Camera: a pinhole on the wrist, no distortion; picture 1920 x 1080 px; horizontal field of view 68.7 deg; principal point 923.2 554.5 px. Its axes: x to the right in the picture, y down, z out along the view. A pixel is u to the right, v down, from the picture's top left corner.
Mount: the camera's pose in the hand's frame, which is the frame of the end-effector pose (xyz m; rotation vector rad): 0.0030 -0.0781 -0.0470 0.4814 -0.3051 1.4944
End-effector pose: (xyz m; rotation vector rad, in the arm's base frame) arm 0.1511 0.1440 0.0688 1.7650 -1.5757 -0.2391
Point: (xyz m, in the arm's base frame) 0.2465 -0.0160 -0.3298
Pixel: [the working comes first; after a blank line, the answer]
In the camera's frame: -0.0569 0.0036 0.4172

731 567
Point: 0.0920 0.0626 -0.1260
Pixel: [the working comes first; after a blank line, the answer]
In the camera's frame: 0.1194 0.0355 0.2185

1691 783
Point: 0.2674 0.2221 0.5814
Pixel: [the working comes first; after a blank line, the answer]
In the camera's frame: 0.0824 -0.1657 -0.4990

behind the camera
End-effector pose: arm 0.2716 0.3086 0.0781 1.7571 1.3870 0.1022
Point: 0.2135 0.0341 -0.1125
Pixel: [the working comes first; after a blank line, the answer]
In the camera's frame: 0.0480 0.2012 0.2791

outside the picture
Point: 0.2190 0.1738 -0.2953
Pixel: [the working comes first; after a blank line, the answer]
In the camera's frame: -0.0239 0.0108 0.3864

836 594
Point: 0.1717 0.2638 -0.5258
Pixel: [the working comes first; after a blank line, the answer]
In the camera's frame: -0.1467 -0.1368 0.5495

548 205
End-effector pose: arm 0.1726 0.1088 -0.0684 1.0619 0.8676 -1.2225
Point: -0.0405 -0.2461 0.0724
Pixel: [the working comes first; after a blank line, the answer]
In the camera's frame: 0.1025 0.1135 0.4272

1260 928
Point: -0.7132 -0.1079 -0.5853
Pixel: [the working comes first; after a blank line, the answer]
In the camera's frame: -0.6851 -0.3973 0.5787

outside the picture
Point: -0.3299 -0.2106 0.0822
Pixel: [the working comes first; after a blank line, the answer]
In the camera's frame: -0.1603 0.1737 0.5386

505 1007
